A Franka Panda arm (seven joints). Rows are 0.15 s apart.
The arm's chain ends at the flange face. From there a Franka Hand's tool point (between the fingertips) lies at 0.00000 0.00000 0.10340 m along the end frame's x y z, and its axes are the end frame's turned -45 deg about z.
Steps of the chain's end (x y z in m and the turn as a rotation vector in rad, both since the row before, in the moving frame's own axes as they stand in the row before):
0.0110 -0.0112 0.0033 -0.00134 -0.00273 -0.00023
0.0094 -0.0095 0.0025 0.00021 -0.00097 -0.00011
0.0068 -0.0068 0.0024 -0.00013 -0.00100 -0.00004
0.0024 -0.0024 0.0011 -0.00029 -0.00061 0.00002
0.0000 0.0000 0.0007 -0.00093 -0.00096 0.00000
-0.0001 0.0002 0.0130 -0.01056 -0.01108 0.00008
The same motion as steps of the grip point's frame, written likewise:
0.0154 -0.0002 0.0033 0.00098 -0.00288 -0.00023
0.0133 -0.0002 0.0025 0.00083 -0.00054 -0.00011
0.0095 -0.0001 0.0024 0.00062 -0.00080 -0.00004
0.0033 0.0000 0.0011 0.00023 -0.00064 0.00002
-0.0001 0.0000 0.0007 0.00002 -0.00134 0.00000
-0.0018 0.0000 0.0130 0.00037 -0.01530 0.00008

